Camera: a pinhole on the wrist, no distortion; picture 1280 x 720 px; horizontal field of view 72.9 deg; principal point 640.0 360.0 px. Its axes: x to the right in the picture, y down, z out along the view. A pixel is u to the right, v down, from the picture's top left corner.
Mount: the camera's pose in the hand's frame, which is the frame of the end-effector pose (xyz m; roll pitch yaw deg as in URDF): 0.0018 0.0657 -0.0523 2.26 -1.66 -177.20
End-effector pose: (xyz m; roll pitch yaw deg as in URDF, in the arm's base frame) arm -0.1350 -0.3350 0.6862 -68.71 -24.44 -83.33
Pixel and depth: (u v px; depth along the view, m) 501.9 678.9 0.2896
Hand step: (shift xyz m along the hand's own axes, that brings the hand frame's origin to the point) 0.0610 -0.0266 0.2398
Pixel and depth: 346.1 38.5 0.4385
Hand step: 0.1540 0.2532 0.3750
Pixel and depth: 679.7 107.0 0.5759
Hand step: -0.0174 0.2557 0.5170
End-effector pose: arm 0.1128 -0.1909 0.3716 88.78 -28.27 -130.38
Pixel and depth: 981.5 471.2 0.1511
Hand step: -0.0526 0.0496 0.1011
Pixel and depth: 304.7 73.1 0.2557
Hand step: 0.1033 0.1655 0.1969
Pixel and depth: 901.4 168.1 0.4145
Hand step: -0.1164 0.1681 0.3617
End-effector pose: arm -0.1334 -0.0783 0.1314 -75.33 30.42 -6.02
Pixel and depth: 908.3 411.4 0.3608
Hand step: -0.0989 0.0536 0.3121
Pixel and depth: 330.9 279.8 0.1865
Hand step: 0.0724 0.0938 0.1314
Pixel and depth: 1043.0 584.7 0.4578
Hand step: -0.1925 -0.0445 0.4158
